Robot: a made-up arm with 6 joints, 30 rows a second.
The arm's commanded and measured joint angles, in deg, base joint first. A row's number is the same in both.
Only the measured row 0 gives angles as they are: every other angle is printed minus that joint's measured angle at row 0.
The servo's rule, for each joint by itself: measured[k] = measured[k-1] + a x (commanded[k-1-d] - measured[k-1]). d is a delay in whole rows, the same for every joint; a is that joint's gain. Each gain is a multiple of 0.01, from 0.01 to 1. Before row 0 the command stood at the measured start. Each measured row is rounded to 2 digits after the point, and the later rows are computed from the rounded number. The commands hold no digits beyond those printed.
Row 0, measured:
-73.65 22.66 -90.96 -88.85 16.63 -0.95
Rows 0 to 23, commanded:
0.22 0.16 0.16 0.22 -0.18 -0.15
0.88 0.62 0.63 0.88 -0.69 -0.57
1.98 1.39 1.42 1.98 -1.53 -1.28
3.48 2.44 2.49 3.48 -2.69 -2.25
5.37 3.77 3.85 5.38 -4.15 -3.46
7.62 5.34 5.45 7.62 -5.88 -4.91
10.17 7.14 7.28 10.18 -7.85 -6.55
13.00 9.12 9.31 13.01 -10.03 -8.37
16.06 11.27 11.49 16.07 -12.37 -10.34
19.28 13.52 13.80 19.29 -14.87 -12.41
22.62 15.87 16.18 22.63 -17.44 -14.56
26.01 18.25 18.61 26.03 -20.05 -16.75
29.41 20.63 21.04 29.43 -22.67 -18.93
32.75 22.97 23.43 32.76 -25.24 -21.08
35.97 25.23 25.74 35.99 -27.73 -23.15
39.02 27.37 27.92 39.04 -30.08 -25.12
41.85 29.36 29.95 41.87 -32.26 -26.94
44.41 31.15 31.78 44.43 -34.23 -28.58
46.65 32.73 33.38 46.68 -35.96 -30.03
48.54 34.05 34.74 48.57 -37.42 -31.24
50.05 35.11 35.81 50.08 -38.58 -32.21
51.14 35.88 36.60 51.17 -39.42 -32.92
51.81 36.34 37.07 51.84 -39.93 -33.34
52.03 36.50 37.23 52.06 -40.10 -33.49
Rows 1 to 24, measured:
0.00 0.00 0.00 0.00 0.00 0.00
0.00 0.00 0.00 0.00 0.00 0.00
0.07 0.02 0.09 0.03 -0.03 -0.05
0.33 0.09 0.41 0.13 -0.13 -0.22
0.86 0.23 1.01 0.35 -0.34 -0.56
1.70 0.47 1.88 0.73 -0.69 -1.10
2.87 0.83 3.04 1.29 -1.21 -1.86
4.39 1.33 4.46 2.05 -1.91 -2.84
6.24 1.97 6.12 3.03 -2.80 -4.03
8.40 2.76 8.00 4.23 -3.88 -5.42
10.85 3.70 10.06 5.65 -5.15 -6.99
13.55 4.78 12.27 7.29 -6.61 -8.72
16.45 6.00 14.58 9.13 -8.23 -10.59
19.51 7.35 16.96 11.16 -10.00 -12.56
22.68 8.81 19.37 13.35 -11.90 -14.60
25.90 10.37 21.77 15.68 -13.90 -16.67
29.12 12.00 24.11 18.12 -15.97 -18.74
32.29 13.69 26.36 20.63 -18.09 -20.78
35.35 15.41 28.48 23.18 -20.22 -22.75
38.25 17.14 30.43 25.73 -22.32 -24.62
40.94 18.85 32.17 28.24 -24.37 -26.35
43.37 20.52 33.69 30.68 -26.33 -27.91
45.51 22.12 34.94 33.01 -28.17 -29.29
47.31 23.63 35.92 35.19 -29.86 -30.45
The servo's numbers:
d 2
a 0.32 0.11 0.59 0.12 0.15 0.32

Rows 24 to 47, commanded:
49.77 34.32 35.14 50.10 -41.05 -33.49
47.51 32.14 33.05 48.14 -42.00 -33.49
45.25 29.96 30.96 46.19 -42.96 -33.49
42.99 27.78 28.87 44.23 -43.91 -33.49
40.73 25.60 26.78 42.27 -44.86 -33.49
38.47 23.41 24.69 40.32 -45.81 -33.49
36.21 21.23 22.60 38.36 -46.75 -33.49
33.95 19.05 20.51 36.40 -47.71 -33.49
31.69 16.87 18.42 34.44 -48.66 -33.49
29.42 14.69 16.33 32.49 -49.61 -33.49
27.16 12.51 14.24 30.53 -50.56 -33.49
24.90 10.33 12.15 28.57 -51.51 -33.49
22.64 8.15 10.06 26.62 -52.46 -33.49
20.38 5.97 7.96 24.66 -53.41 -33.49
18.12 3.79 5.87 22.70 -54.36 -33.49
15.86 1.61 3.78 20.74 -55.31 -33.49
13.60 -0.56 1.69 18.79 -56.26 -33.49
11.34 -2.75 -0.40 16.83 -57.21 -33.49
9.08 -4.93 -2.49 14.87 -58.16 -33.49
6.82 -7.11 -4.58 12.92 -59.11 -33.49
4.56 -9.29 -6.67 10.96 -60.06 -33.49
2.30 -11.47 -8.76 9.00 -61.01 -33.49
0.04 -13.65 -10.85 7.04 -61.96 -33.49
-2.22 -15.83 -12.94 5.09 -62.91 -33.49
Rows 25 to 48, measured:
48.75 25.03 36.60 37.19 -31.37 -31.37
49.80 26.29 36.97 38.97 -32.68 -32.05
49.79 27.17 35.89 40.31 -33.94 -32.51
49.06 27.72 34.21 41.25 -35.15 -32.82
47.84 27.97 32.29 41.84 -36.32 -33.03
46.29 27.95 30.27 42.13 -37.46 -33.18
44.51 27.69 28.21 42.15 -38.57 -33.28
42.58 27.22 26.13 41.93 -39.66 -33.35
40.54 26.56 24.05 41.50 -40.72 -33.39
38.43 25.73 21.96 40.89 -41.77 -33.42
36.27 24.76 19.87 40.12 -42.80 -33.44
34.08 23.65 17.78 39.20 -43.82 -33.46
31.87 22.42 15.69 38.16 -44.83 -33.47
29.64 21.09 13.60 37.01 -45.83 -33.48
27.40 19.67 11.51 35.76 -46.82 -33.48
25.15 18.16 9.42 34.43 -47.81 -33.48
22.90 16.58 7.33 33.02 -48.79 -33.48
20.65 14.93 5.24 31.55 -49.77 -33.48
18.39 13.23 3.15 30.02 -50.74 -33.48
16.13 11.47 1.06 28.44 -51.71 -33.48
13.87 9.67 -1.03 26.81 -52.68 -33.48
11.61 7.82 -3.12 25.14 -53.64 -33.48
9.35 5.94 -5.21 23.44 -54.60 -33.48
7.09 4.02 -7.30 21.71 -55.56 -33.48

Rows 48 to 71, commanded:
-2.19 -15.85 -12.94 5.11 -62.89 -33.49
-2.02 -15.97 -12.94 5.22 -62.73 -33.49
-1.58 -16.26 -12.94 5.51 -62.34 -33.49
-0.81 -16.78 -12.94 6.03 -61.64 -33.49
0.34 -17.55 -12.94 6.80 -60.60 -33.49
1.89 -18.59 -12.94 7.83 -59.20 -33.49
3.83 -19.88 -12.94 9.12 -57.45 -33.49
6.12 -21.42 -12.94 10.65 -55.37 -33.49
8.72 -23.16 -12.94 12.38 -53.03 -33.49
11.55 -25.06 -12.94 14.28 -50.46 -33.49
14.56 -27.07 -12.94 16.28 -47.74 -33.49
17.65 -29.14 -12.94 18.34 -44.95 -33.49
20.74 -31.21 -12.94 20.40 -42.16 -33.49
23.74 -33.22 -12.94 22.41 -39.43 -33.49
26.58 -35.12 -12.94 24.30 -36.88 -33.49
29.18 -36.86 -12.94 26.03 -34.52 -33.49
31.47 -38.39 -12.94 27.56 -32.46 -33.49
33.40 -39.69 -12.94 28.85 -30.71 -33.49
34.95 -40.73 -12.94 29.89 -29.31 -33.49
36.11 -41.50 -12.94 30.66 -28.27 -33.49
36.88 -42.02 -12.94 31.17 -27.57 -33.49
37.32 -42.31 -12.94 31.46 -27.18 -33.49
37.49 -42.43 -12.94 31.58 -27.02 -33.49
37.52 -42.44 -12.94 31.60 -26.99 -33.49
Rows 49 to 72, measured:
4.83 2.08 -9.39 19.95 -56.52 -33.48
2.57 0.11 -11.48 18.17 -57.48 -33.48
1.05 -1.65 -12.34 16.60 -58.29 -33.48
0.07 -3.23 -12.69 15.23 -58.96 -33.48
-0.46 -4.66 -12.84 14.06 -59.47 -33.48
-0.57 -5.99 -12.90 13.10 -59.80 -33.48
-0.28 -7.26 -12.92 12.34 -59.92 -33.48
0.41 -8.51 -12.93 11.80 -59.81 -33.48
1.50 -9.76 -12.94 11.48 -59.46 -33.48
2.98 -11.04 -12.94 11.38 -58.85 -33.48
4.82 -12.37 -12.94 11.50 -57.98 -33.48
6.97 -13.77 -12.94 11.83 -56.85 -33.48
9.40 -15.23 -12.94 12.36 -55.48 -33.48
12.04 -16.76 -12.94 13.08 -53.90 -33.48
14.82 -18.35 -12.94 13.96 -52.14 -33.48
17.67 -19.99 -12.94 14.97 -50.23 -33.48
20.52 -21.65 -12.94 16.09 -48.23 -33.48
23.29 -23.32 -12.94 17.28 -46.17 -33.48
25.91 -24.98 -12.94 18.51 -44.11 -33.48
28.31 -26.60 -12.94 19.75 -42.10 -33.48
30.43 -28.15 -12.94 20.97 -40.18 -33.48
32.25 -29.62 -12.94 22.13 -38.39 -33.48
33.73 -30.98 -12.94 23.21 -36.77 -33.48
34.88 -32.23 -12.94 24.20 -35.33 -33.48

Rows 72 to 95, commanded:
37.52 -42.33 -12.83 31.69 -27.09 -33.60
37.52 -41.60 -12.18 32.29 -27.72 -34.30
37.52 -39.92 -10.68 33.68 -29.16 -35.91
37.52 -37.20 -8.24 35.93 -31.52 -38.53
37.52 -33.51 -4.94 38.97 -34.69 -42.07
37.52 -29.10 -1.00 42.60 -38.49 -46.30
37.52 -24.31 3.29 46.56 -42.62 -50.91
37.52 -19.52 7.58 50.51 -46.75 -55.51
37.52 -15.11 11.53 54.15 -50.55 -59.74
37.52 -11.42 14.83 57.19 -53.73 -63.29
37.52 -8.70 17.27 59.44 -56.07 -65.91
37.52 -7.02 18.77 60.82 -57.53 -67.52
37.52 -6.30 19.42 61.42 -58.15 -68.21
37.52 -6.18 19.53 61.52 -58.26 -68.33
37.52 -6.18 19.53 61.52 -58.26 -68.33
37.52 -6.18 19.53 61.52 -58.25 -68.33
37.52 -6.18 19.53 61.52 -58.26 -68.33
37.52 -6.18 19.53 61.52 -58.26 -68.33
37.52 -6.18 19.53 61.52 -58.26 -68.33
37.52 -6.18 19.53 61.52 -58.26 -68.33
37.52 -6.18 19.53 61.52 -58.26 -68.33
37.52 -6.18 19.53 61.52 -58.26 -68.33
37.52 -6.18 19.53 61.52 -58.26 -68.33
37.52 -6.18 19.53 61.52 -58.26 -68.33
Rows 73 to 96, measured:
35.72 -33.35 -12.94 25.09 -34.08 -33.48
36.30 -34.35 -12.94 25.87 -33.02 -33.48
36.69 -35.23 -12.88 26.57 -32.13 -33.52
36.96 -35.93 -12.47 27.26 -31.47 -33.77
37.14 -36.37 -11.41 28.03 -31.12 -34.45
37.26 -36.46 -9.54 28.98 -31.18 -35.76
37.34 -36.14 -6.83 30.18 -31.71 -37.78
37.40 -35.37 -3.39 31.67 -32.73 -40.51
37.44 -34.15 0.55 33.46 -34.21 -43.84
37.47 -32.54 4.70 35.51 -36.09 -47.57
37.49 -30.62 8.73 37.75 -38.26 -51.46
37.50 -28.51 12.33 40.08 -40.58 -55.25
37.51 -26.33 15.24 42.40 -42.90 -58.66
37.51 -24.21 17.32 44.61 -45.09 -61.50
37.51 -22.24 18.56 46.63 -47.05 -63.65
37.51 -20.47 19.13 48.42 -48.73 -65.15
37.51 -18.90 19.37 49.99 -50.16 -66.17
37.51 -17.50 19.46 51.37 -51.37 -66.86
37.51 -16.25 19.50 52.59 -52.40 -67.33
37.51 -15.14 19.52 53.66 -53.28 -67.65
37.51 -14.15 19.53 54.60 -54.03 -67.87
37.51 -13.27 19.53 55.43 -54.66 -68.02
37.51 -12.49 19.53 56.16 -55.20 -68.12
37.51 -11.80 19.53 56.80 -55.66 -68.19

